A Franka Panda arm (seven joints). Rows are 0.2 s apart.
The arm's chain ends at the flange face. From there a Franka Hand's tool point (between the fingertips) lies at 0.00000 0.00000 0.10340 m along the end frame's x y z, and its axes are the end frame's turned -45 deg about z.
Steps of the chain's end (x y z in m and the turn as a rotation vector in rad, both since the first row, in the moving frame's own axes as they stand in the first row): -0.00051 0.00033 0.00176 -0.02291 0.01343 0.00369; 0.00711 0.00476 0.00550 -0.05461 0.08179 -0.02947; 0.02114 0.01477 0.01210 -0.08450 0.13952 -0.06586; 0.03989 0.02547 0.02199 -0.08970 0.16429 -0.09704; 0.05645 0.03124 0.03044 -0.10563 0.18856 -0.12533
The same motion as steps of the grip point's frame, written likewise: -0.00129 0.00253 0.00172 -0.02570 -0.00670 0.00369; 0.00379 0.01832 0.00500 -0.09645 0.01922 -0.02947; 0.00904 0.04155 0.01073 -0.15841 0.03891 -0.06586; 0.01651 0.06439 0.02019 -0.17960 0.05274 -0.09704; 0.02517 0.08291 0.02804 -0.20802 0.05864 -0.12533
